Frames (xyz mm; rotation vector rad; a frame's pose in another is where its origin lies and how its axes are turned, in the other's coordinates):
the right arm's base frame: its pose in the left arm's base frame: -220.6 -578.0 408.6 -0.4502 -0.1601 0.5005
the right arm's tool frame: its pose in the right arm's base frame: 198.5 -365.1 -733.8 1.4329 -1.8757 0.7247
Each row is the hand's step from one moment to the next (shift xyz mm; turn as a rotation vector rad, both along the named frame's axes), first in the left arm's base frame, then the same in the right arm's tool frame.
Working: the left arm's base frame: its pose in the right arm's tool frame: -183.0 -50.6 -1068.1 -1.5785 1.3359 -1.4358

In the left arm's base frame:
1: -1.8 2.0 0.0 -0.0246 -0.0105 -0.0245
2: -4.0 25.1 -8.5 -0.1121 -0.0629 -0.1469
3: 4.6 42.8 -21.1 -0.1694 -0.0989 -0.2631
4: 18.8 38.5 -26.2 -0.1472 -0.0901 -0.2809
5: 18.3 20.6 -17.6 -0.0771 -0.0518 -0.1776
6: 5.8 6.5 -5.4 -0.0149 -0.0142 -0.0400
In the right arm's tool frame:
1: -0.4 1.1 -2.4 -0.0182 0.0306 0.0067
2: -14.5 -2.3 -22.4 -0.1126 0.1506 0.0523
3: -32.2 -13.4 -32.9 -0.2086 0.2362 0.0917
4: -37.3 -24.4 -23.0 -0.2302 0.2160 0.0951
5: -24.2 -20.1 -8.8 -0.1485 0.1201 0.0608
6: -7.5 -6.4 -2.8 -0.0330 0.0255 0.0168

